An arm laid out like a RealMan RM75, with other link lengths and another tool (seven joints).
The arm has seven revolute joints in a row. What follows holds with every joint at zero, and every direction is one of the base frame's. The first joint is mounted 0.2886 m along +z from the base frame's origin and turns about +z. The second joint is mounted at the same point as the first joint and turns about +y. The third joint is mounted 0.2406 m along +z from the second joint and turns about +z. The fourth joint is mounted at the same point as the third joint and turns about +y. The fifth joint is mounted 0.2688 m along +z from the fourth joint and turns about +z. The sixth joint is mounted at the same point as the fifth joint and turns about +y. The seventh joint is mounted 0.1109 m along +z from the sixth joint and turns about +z. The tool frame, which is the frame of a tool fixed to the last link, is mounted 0.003 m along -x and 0.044 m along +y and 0.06 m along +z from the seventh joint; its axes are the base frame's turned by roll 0, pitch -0.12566 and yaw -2.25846 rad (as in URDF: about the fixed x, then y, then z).
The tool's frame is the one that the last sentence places.
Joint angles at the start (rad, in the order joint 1, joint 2, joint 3, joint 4, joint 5, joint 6, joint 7):
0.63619 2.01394 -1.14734 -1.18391 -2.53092 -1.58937 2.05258
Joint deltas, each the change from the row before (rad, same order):
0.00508 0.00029 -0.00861 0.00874 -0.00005 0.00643 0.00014
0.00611 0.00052 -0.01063 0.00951 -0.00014 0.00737 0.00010
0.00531 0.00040 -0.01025 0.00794 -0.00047 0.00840 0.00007
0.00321 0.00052 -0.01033 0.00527 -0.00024 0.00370 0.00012
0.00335 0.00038 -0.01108 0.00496 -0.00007 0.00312 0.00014
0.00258 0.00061 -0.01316 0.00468 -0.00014 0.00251 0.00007
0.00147 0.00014 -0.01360 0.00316 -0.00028 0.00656 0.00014
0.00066 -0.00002 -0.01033 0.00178 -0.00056 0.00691 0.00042
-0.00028 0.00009 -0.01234 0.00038 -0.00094 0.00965 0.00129
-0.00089 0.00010 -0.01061 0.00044 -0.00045 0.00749 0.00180
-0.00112 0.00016 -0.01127 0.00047 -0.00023 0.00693 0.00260
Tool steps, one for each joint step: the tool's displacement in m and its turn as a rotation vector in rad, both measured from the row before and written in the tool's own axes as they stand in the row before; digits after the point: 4 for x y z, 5 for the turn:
0.0008 -0.0016 0.0025 -0.00225 -0.00397 -0.00575
0.0010 -0.0021 0.0029 -0.00302 -0.00455 -0.00774
0.0012 -0.0018 0.0026 -0.00397 -0.00237 -0.00753
0.0001 -0.0017 0.0023 -0.00331 -0.00569 -0.00725
0.0000 -0.0019 0.0022 -0.00358 -0.00630 -0.00806
-0.0004 -0.0020 0.0026 -0.00419 -0.00829 -0.00910
0.0002 -0.0015 0.0025 -0.00604 -0.00367 -0.00895
0.0004 -0.0009 0.0018 -0.00548 -0.00060 -0.00633
0.0007 -0.0010 0.0020 -0.00714 0.00155 -0.00679
0.0002 -0.0008 0.0019 -0.00538 0.00026 -0.00461
0.0000 -0.0009 0.0020 -0.00507 -0.00075 -0.00416

